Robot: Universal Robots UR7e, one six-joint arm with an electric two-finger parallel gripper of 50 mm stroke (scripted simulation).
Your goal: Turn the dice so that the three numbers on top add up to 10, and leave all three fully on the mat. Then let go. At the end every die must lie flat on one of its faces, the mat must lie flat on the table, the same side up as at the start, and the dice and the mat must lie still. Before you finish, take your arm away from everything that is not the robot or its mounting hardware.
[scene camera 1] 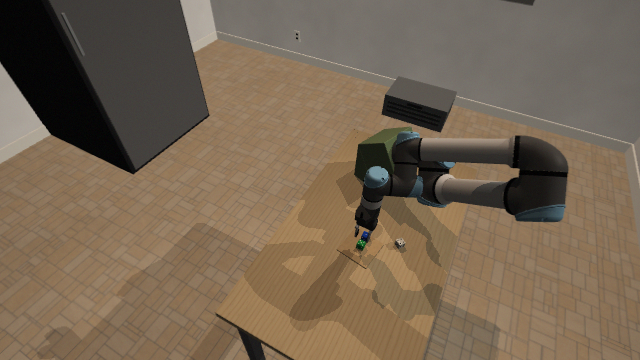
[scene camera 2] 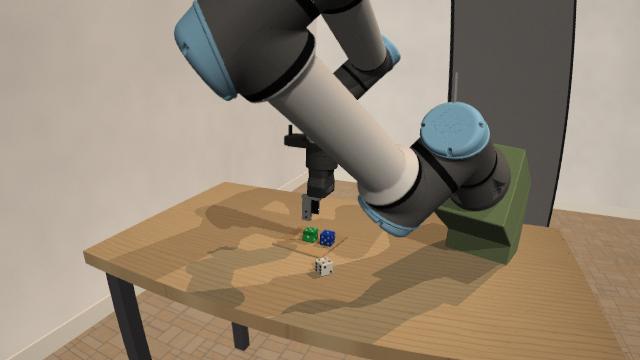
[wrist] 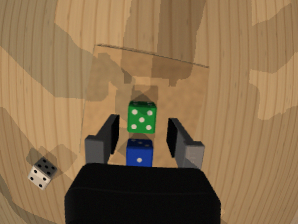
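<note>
You'd see my gripper in the pictures, and the wrist view has it too. There's a blue die, then a green die, and a tan mat as well.
</note>
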